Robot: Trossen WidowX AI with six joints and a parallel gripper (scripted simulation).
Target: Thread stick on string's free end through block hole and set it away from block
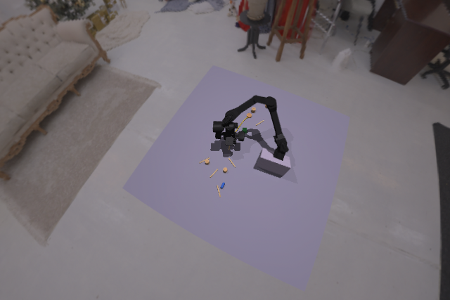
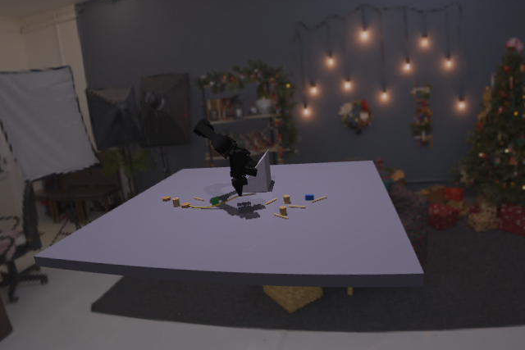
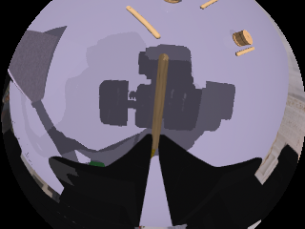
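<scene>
The round wooden button lies 28 cm to the right of my gripper tip, 5 cm below it and 3 cm behind it. Round my gripper tip: blue block 29 cm to the left, 9 cm behind, 5 cm below; then green block 14 cm to the right, 5 cm behind, 4 cm below; then thin wooden stick 1 cm to the left.
</scene>
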